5 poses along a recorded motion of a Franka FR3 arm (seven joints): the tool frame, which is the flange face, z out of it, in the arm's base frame.
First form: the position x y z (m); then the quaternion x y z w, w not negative.
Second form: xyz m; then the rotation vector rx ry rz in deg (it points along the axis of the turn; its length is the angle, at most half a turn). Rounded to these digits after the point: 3 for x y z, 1 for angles.
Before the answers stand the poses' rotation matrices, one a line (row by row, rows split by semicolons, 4 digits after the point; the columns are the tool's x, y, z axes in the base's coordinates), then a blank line. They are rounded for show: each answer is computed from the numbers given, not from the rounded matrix.
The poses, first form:
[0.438, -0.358, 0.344, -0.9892, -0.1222, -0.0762, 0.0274]
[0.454, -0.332, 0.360, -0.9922, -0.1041, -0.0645, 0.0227]
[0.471, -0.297, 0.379, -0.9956, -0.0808, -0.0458, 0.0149]
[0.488, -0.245, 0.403, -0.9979, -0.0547, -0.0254, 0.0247]
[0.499, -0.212, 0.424, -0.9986, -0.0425, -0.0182, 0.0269]
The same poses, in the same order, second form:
0.9585 0.2459 0.1441; 0.2376 -0.9686 0.0728; 0.1574 -0.0356 -0.9869
0.9700 0.2095 0.1233; 0.2037 -0.9773 0.0585; 0.1327 -0.0316 -0.9906
0.9827 0.1622 0.0888; 0.1595 -0.9865 0.0371; 0.0936 -0.0223 -0.9954
0.9927 0.1104 0.0480; 0.1079 -0.9928 0.0521; 0.0534 -0.0465 -0.9975
0.9957 0.0859 0.0341; 0.0839 -0.9949 0.0553; 0.0386 -0.0522 -0.9979

[0.438, -0.358, 0.344, -175.0, -21.6, -13.5]
[0.454, -0.332, 0.360, -176.1, -18.5, -11.4]
[0.471, -0.297, 0.379, -177.5, -14.4, -8.2]
[0.488, -0.245, 0.403, -176.8, -9.7, -4.5]
[0.499, -0.212, 0.424, -176.7, -7.5, -3.2]

